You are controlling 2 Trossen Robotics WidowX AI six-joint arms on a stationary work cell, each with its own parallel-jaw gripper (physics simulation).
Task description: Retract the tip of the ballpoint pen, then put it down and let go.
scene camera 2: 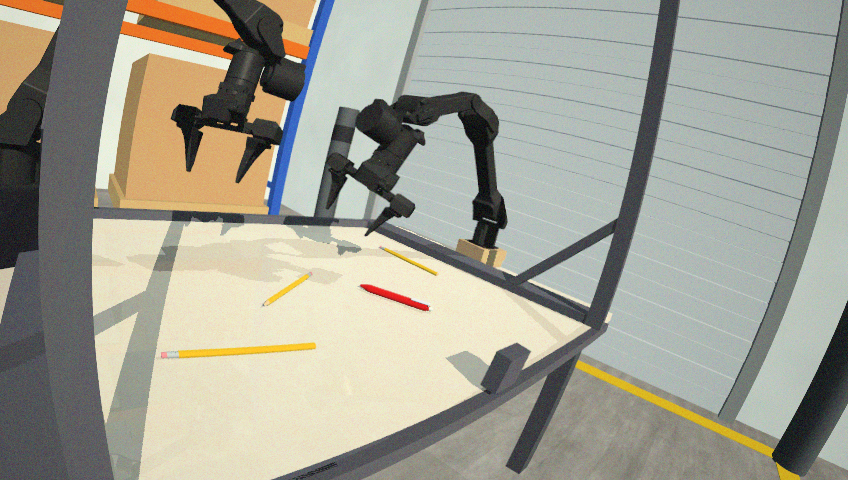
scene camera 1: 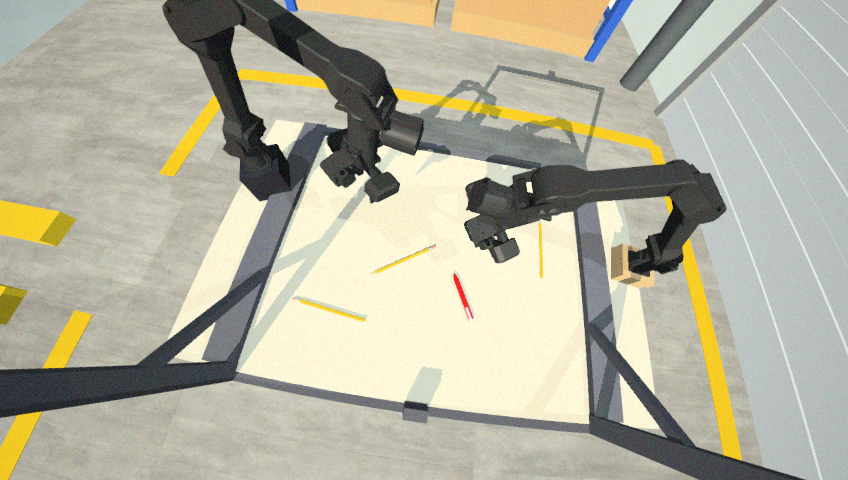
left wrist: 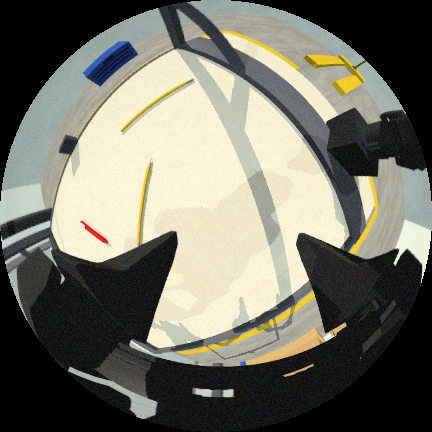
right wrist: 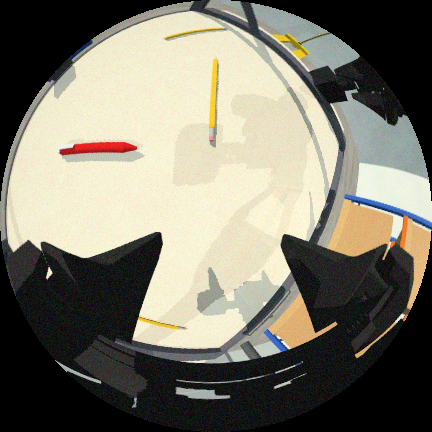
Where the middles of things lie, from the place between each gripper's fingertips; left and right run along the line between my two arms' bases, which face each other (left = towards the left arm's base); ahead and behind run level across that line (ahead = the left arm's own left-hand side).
Now: left hand 16 cm past the red ballpoint pen [right wrist: 71, 148], 30 cm to the left of it and 14 cm above it. Also, from my left hand: tan block [scene camera 1: 620, 272] (4 cm ahead, 77 cm to the right, 12 cm below).
I see my right gripper 16 cm past the red ballpoint pen, 8 cm above it and 1 cm to the left of it. From my right hand the other things lie so: tan block 49 cm to the right, 7 cm below, 3 cm ahead.
